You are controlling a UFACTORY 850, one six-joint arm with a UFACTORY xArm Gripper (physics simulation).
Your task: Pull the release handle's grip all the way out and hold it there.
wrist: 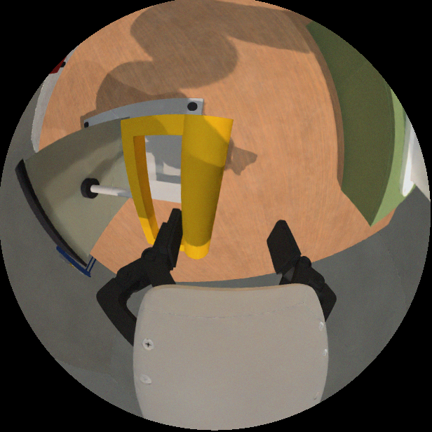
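The release handle's yellow grip (205, 175) is a thick rounded bar joined to a thinner loop on its left, left of the middle of the wrist view. A pale rod with a black end (90, 188) shows left of the loop and passes behind it. My gripper (229, 226) is open and empty. Its left finger overlaps the lower part of the loop's opening, close beside the thick bar's left side. Its right finger stands well to the right of the bar. The bar's lower end lies between the fingers sideways, nearer the left one. Whether the left finger touches it, I cannot tell.
A grey metal strip (150, 110) with dark screws lies above the grip. An olive-grey panel (60, 170) with a black edge stands at the left, a blue item (74, 261) below it. A large green block (367, 125) stands at the right on the wooden table (285, 125).
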